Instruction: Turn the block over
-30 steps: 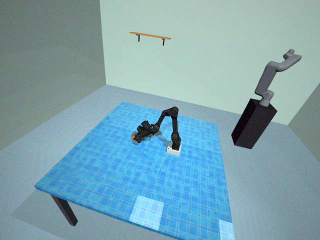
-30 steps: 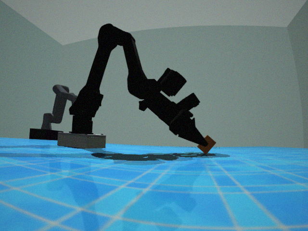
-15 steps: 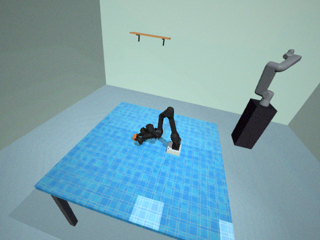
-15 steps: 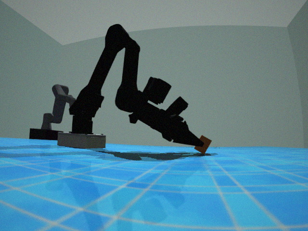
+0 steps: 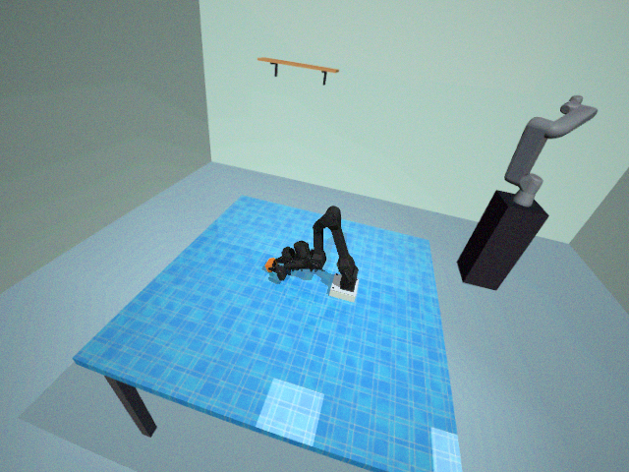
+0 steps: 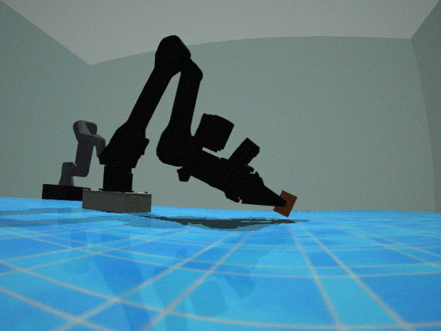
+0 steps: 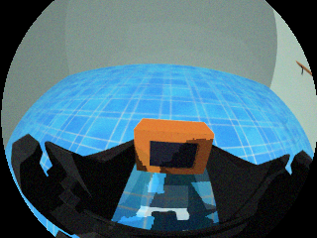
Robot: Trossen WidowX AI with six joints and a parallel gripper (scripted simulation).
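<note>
The block lies 1 cm behind my gripper tip.
</note>
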